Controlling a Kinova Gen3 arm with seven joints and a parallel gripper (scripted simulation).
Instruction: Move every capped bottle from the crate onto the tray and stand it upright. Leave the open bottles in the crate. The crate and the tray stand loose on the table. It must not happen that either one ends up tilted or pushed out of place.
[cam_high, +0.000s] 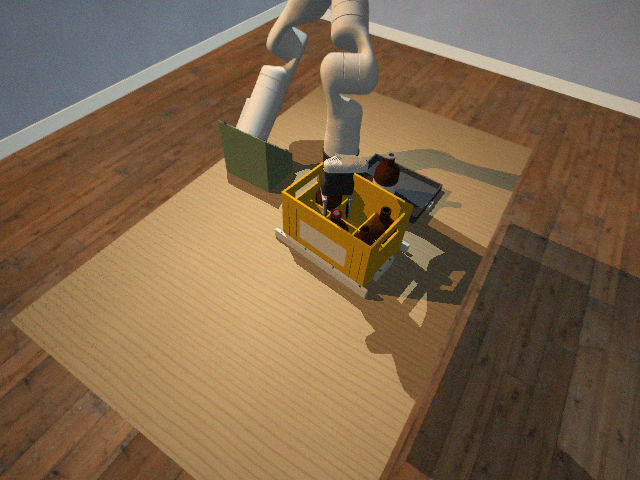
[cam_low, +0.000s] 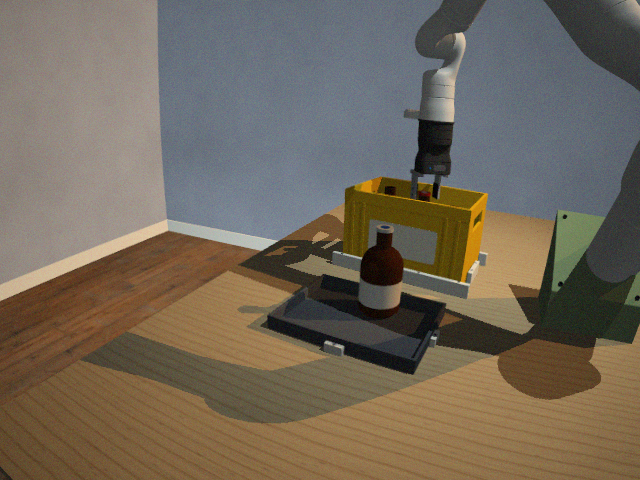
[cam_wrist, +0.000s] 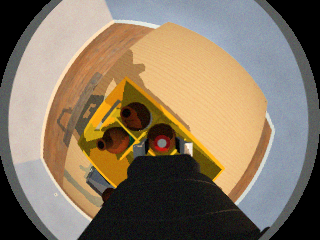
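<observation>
My hand is 10 mm short of the yellow crate, 40 mm to the right of it and 80 mm above it. From my hand the other things lie so: white-label bottle 50 mm ahead, 290 mm to the left, 80 mm below; then dark tray 70 mm ahead, 330 mm to the left, 150 mm below.
</observation>
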